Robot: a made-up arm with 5 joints. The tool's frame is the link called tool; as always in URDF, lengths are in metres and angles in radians. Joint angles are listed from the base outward.
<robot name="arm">
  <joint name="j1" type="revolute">
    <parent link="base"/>
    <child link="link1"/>
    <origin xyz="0.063 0.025 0.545" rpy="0 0 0"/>
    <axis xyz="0 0 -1"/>
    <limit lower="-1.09" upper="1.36"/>
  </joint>
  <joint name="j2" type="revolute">
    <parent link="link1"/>
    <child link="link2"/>
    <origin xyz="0.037 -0.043 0.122" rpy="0 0 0"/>
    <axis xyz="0 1 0"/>
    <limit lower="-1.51" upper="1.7"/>
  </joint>
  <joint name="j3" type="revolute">
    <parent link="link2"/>
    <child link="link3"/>
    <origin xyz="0.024 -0.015 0.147" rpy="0 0 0"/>
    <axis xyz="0 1 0"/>
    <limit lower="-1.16" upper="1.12"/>
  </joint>
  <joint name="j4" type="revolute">
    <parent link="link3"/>
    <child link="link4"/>
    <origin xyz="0.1 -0.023 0.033" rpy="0 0 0"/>
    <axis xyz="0 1 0"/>
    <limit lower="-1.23" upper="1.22"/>
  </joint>
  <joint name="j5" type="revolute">
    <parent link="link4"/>
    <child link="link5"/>
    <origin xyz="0.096 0.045 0.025" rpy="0 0 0"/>
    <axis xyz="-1 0 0"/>
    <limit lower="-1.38" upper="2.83"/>
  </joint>
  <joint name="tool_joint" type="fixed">
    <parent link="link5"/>
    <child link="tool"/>
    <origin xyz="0 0.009 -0.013" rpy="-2.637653 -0.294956 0.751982"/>
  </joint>
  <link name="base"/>
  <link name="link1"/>
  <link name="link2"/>
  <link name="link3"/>
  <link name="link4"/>
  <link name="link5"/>
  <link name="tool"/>
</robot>
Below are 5 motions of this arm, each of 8 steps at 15 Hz.
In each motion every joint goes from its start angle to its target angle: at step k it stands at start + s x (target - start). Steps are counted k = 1, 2, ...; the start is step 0. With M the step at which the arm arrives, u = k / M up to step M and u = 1 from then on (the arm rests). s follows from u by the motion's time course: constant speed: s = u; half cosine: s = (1 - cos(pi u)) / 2; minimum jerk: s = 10 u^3 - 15 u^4 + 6 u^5.
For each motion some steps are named. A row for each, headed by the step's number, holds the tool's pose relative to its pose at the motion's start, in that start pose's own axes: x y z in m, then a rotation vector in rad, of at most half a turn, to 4 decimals.
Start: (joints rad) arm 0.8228 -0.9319 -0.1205 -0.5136 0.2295
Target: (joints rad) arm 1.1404 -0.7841 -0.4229 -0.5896 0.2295
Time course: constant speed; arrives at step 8
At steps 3, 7, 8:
3: 0.0107 -0.0049 -0.0089 -0.1433 -0.0301 -0.0150
7: 0.0255 -0.0142 -0.0170 -0.3309 -0.0757 -0.0497
8: 0.0293 -0.0170 -0.0183 -0.3770 -0.0880 -0.0610

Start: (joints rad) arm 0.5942 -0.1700 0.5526 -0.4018 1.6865
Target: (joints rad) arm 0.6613 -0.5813 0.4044 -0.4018 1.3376
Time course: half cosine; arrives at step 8
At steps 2, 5, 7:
2: -0.0186 0.0024 -0.0035 0.0230 0.0633 0.0694
5: -0.0897 -0.0009 -0.0143 0.0754 0.3153 0.3152
7: -0.1250 -0.0099 -0.0186 0.0807 0.4483 0.4286

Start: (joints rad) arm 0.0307 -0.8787 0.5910 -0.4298 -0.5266
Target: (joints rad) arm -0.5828 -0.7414 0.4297 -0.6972 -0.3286
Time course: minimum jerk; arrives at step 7
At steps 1, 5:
1: 0.0012 -0.0002 0.0008 0.0067 -0.0022 -0.0116
5: 0.0378 -0.0164 0.0250 0.2338 0.0026 -0.4203

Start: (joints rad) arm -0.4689 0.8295 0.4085 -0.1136 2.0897
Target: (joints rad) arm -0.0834 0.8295 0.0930 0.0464 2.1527
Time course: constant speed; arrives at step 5
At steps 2, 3, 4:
2: -0.0100 0.0050 0.0466 0.1335 0.0361 0.0474
3: -0.0144 0.0043 0.0710 0.2017 0.0504 0.0705
4: -0.0183 0.0013 0.0960 0.2708 0.0620 0.0929

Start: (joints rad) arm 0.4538 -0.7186 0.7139 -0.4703 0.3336
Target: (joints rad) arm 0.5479 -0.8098 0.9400 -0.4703 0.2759
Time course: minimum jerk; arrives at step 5
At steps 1, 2, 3, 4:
1: -0.0013 0.0002 0.0015 0.0059 -0.0033 0.0063
2: -0.0072 0.0008 0.0081 0.0323 -0.0176 0.0350
3: -0.0158 0.0013 0.0175 0.0699 -0.0360 0.0765
4: -0.0221 0.0014 0.0243 0.0969 -0.0479 0.1068

